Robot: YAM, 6 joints.
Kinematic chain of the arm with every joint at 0, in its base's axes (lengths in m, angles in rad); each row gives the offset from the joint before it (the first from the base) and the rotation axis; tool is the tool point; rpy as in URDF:
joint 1: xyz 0 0 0.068 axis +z
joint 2: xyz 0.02 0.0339 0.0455 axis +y
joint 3: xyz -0.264 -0.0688 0 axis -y
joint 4: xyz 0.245 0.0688 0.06 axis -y
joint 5: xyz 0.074 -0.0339 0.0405 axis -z
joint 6: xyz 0.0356 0 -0.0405 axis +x
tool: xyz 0 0 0 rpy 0 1.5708 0
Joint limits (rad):
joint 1: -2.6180..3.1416
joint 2: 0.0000..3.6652
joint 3: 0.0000..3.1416
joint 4: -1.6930..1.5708
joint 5: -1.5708..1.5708
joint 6: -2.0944..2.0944
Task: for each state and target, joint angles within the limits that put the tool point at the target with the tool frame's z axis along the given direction. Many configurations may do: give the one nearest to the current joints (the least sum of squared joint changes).
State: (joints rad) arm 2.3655 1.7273 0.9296 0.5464 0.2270 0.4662
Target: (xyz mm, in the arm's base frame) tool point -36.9 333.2 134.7 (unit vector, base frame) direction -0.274 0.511 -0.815
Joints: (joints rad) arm 1.6568 1.7639 0.9019 -0.1299 -0.2311 0.4662
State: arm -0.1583 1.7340 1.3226 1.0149 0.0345 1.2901
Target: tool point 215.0 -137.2 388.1 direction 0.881 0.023 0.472
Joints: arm -0.6445 1.1736 0.8245 0.9487 -0.5798 1.2901
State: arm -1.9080 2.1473 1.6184 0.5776 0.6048 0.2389
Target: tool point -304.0 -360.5 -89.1 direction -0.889 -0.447 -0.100
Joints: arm -2.2396 2.9652 1.5012 1.3536 0.4337 0.2389
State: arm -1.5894 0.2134 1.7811 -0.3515 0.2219 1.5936
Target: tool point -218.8 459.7 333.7 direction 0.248 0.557 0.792
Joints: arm -1.0932 0.0019 2.3859 -0.3651 -0.4967 1.5936
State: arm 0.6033 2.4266 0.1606 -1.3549 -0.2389 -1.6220
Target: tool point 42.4 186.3 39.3 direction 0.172 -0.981 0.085
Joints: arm 1.4083 2.4943 0.9534 -1.6909 0.3348 -1.6220
